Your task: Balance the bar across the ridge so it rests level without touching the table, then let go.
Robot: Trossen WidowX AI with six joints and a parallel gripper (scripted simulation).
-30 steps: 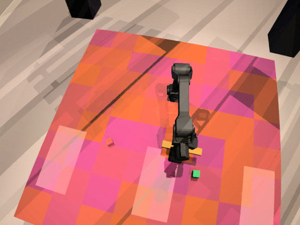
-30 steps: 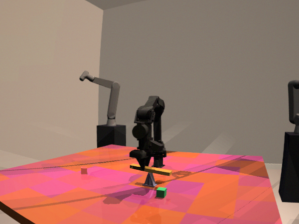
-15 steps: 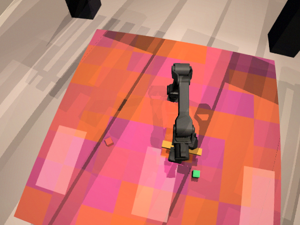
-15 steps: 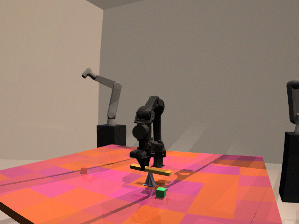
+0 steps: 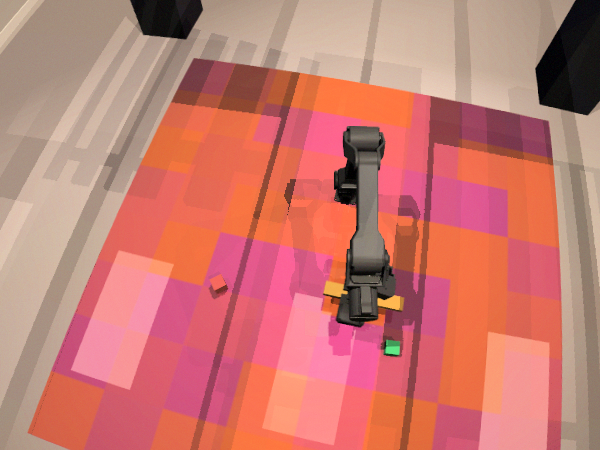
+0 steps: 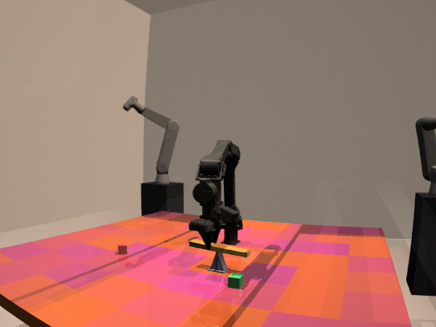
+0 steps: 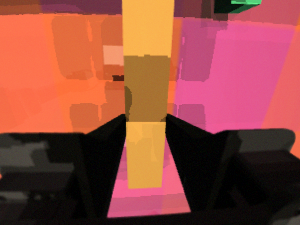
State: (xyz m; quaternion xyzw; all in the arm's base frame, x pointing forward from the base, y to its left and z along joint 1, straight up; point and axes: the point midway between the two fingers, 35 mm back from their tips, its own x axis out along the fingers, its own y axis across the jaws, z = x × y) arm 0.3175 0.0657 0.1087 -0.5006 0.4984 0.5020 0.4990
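My gripper tip is now 30 mm to the right of the yellow bar. Round my gripper tip: green cube 100 mm ahead, 120 mm to the left, 60 mm below; then small red cube 30 mm ahead, 340 mm to the right, 60 mm below.
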